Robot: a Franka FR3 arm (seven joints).
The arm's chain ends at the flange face. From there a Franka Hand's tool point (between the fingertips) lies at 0.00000 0.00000 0.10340 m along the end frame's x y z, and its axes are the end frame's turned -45 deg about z.
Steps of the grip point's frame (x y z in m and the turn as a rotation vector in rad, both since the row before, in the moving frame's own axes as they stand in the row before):
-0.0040 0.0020 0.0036 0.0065 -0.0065 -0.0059
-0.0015 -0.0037 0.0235 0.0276 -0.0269 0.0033
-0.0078 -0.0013 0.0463 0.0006 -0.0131 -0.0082
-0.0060 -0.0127 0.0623 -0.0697 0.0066 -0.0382
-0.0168 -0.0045 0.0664 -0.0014 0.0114 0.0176
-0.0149 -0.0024 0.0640 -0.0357 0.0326 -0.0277
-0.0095 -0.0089 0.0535 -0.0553 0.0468 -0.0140
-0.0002 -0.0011 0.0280 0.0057 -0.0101 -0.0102
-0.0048 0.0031 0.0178 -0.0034 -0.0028 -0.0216
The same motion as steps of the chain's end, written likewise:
-0.0005 0.0042 0.0036 0.0000 -0.0092 -0.0059
0.0003 -0.0015 0.0236 0.0005 -0.0385 0.0033
-0.0054 0.0037 0.0463 -0.0088 -0.0097 -0.0082
-0.0189 -0.0092 0.0626 -0.0446 0.0540 -0.0382
-0.0160 0.0094 0.0664 0.0071 0.0091 0.0176
-0.0172 0.0087 0.0641 -0.0022 0.0483 -0.0277
-0.0205 -0.0001 0.0538 -0.0060 0.0722 -0.0140
0.0002 -0.0010 0.0280 -0.0031 -0.0112 -0.0102
-0.0013 0.0051 0.0178 -0.0044 0.0004 -0.0216

